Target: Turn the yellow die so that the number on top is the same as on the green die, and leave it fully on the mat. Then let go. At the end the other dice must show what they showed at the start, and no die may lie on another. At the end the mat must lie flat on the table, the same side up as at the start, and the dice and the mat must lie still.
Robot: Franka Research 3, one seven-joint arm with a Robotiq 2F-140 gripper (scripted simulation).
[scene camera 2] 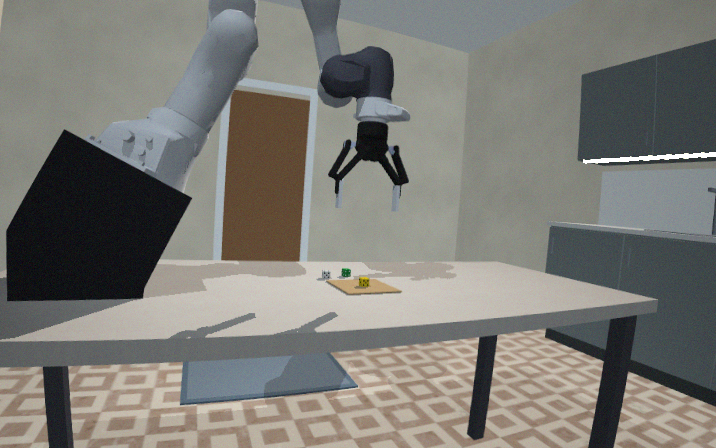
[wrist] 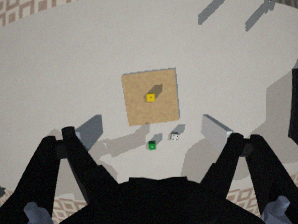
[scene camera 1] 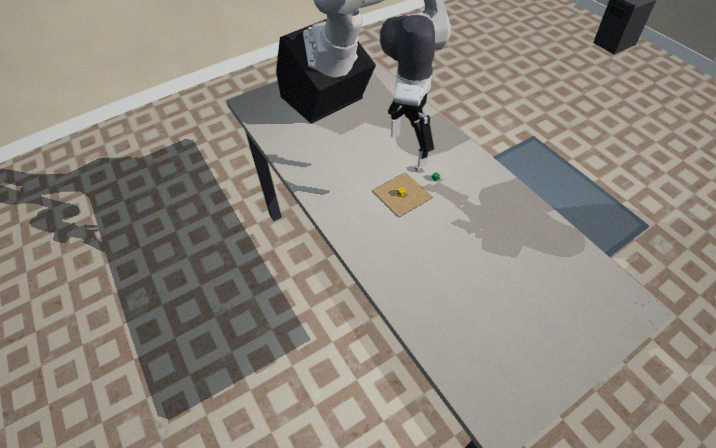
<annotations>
gripper: scene camera 2 367,209; wrist; scene camera 1
tan mat: scene camera 2; wrist 135,86; scene camera 1
same spot on tan mat: (scene camera 1: 415,195) = (scene camera 2: 369,282)
same spot on gripper: (wrist: 36,189) = (scene camera 1: 420,126)
</annotations>
